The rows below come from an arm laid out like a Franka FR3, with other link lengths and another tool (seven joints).
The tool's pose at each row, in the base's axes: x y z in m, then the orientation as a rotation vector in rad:
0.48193, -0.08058, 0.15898, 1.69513, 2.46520, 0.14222
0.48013, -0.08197, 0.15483, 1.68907, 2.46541, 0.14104
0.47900, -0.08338, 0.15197, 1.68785, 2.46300, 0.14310
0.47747, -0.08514, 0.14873, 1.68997, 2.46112, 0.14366
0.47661, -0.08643, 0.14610, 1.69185, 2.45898, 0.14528
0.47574, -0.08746, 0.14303, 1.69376, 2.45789, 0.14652
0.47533, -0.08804, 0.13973, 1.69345, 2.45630, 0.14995
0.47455, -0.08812, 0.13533, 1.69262, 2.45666, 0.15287
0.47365, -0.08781, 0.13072, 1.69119, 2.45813, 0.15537
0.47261, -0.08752, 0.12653, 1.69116, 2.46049, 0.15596
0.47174, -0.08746, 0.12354, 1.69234, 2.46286, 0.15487
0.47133, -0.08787, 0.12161, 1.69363, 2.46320, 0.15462
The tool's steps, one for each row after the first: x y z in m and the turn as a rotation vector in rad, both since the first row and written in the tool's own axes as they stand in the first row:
-0.00039, -0.00282, 0.00378, -0.00142, -0.00283, -0.00360
-0.00112, -0.00482, 0.00641, -0.00407, -0.00415, -0.00338
-0.00200, -0.00738, 0.00934, -0.00451, -0.00435, -0.00150
-0.00273, -0.00905, 0.01179, -0.00571, -0.00439, 0.00039
-0.00318, -0.01072, 0.01467, -0.00620, -0.00385, 0.00192
-0.00336, -0.01183, 0.01785, -0.00885, -0.00365, 0.00245
-0.00286, -0.01328, 0.02205, -0.01049, -0.00253, 0.00200
-0.00195, -0.01474, 0.02643, -0.01160, -0.00106, 0.00081
-0.00103, -0.01626, 0.03037, -0.01079, 0.00081, 0.00002
-0.00047, -0.01752, 0.03317, -0.00868, 0.00248, -0.00016
-0.00058, -0.01835, 0.03500, -0.00793, 0.00314, 0.00045

